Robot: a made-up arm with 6 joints. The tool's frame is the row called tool. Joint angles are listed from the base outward. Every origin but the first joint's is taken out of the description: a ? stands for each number. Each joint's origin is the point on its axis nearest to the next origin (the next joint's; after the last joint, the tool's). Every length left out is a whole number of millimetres.
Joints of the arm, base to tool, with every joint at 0 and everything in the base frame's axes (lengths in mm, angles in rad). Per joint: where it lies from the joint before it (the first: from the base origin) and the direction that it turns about. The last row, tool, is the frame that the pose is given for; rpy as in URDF.
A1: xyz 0 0 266 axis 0 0 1
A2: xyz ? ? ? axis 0 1 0
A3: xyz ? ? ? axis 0 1 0
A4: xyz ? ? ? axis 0 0 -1
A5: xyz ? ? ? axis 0 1 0
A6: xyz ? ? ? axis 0 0 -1
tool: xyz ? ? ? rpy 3.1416 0 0
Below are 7 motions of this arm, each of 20 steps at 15 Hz.
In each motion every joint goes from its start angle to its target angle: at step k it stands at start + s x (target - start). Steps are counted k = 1, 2, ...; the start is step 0. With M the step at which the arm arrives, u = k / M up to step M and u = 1 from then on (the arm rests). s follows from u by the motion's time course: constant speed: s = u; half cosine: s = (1 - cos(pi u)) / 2; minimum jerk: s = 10 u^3 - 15 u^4 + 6 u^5.
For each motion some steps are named. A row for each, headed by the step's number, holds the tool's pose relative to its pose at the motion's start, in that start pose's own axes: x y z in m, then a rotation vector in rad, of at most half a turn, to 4 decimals.
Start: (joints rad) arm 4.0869 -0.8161 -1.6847 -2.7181 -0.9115 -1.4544
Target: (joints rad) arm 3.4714 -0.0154 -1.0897 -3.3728 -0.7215 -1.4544
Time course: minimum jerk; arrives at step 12
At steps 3, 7, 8, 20:
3: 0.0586 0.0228 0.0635 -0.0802 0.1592 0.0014
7: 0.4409 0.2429 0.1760 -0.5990 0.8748 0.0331
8: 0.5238 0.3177 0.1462 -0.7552 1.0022 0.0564
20: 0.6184 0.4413 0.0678 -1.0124 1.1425 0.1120

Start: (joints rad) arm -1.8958 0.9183 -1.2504 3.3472 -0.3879 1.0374
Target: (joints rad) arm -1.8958 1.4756 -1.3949 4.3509 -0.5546 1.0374
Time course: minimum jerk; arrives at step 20
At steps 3, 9, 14, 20:
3: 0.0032 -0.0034 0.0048 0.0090 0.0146 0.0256
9: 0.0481 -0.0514 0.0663 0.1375 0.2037 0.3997
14: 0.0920 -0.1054 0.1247 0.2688 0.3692 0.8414
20: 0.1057 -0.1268 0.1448 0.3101 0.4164 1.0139

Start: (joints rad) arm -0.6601 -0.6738 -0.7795 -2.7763 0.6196 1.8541
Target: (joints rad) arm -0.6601 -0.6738 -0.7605 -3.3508 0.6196 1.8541
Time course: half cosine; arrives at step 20
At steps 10, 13, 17, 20:
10: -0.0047 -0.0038 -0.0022 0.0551 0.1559 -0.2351
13: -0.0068 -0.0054 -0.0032 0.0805 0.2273 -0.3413
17: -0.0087 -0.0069 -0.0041 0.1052 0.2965 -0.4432
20: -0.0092 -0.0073 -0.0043 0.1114 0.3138 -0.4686

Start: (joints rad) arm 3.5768 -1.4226 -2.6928 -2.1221 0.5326 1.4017
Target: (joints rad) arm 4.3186 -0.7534 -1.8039 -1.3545 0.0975 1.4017
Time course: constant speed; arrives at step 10
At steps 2, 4, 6, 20:
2: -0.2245 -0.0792 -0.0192 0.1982 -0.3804 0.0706
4: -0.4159 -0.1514 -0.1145 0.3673 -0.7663 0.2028
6: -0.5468 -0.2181 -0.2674 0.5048 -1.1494 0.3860
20: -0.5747 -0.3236 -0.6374 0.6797 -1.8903 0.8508

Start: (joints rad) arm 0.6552 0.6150 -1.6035 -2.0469 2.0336 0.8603
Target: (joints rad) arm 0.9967 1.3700 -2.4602 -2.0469 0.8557 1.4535
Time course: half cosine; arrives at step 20
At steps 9, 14, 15, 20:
9: 0.0602 0.0122 -0.1432 0.4591 0.3714 0.3526
14: 0.0683 0.0489 -0.2820 0.9258 0.6452 0.6069
15: 0.0652 0.0567 -0.3039 1.0061 0.6841 0.6397
20: 0.0524 0.0779 -0.3558 1.2094 0.7736 0.7079

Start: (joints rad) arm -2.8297 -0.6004 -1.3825 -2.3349 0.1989 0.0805
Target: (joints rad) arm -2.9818 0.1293 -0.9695 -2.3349 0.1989 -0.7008
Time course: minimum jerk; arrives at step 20
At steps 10, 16, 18, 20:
10: 0.1888 -0.3064 -0.0263 0.4162 0.3934 -0.4815
16: 0.2976 -0.5361 -0.2006 0.6699 0.8817 -0.8169
18: 0.3059 -0.5560 -0.2269 0.6899 0.9439 -0.8464
20: 0.3072 -0.5593 -0.2316 0.6932 0.9549 -0.8513

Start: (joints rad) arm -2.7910 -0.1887 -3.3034 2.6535 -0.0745 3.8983
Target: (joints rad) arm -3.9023 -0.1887 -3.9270 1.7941 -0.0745 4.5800
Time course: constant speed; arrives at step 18
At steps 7, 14, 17, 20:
7: 0.0911 -0.1819 -0.0553 0.2143 0.2280 -0.4533
14: 0.0603 -0.4006 -0.1815 0.5229 0.4343 -0.8530
17: 0.0075 -0.4802 -0.2573 0.6839 0.5104 -1.0030
20: -0.0146 -0.5027 -0.2851 0.7414 0.5335 -1.0497

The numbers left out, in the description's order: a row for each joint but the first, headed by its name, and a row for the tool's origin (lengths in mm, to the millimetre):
A2: 0 0 0
A3: 34 0 179
A4: 119 0 -526
A5: 0 0 0
A6: 60 0 -76
tool: 0 0 0

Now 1 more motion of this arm.
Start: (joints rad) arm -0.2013 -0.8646 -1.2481 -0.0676 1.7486 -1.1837
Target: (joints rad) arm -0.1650 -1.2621 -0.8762 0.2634 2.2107 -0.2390
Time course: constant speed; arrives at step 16
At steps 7, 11, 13, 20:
7: -0.0008 -0.0509 0.0154 0.2396 0.0125 0.3560
11: -0.0011 -0.0801 0.0241 0.3754 -0.0289 0.5412
13: -0.0014 -0.0946 0.0284 0.4402 -0.0628 0.6281
20: -0.0020 -0.1160 0.0346 0.5310 -0.1296 0.7507

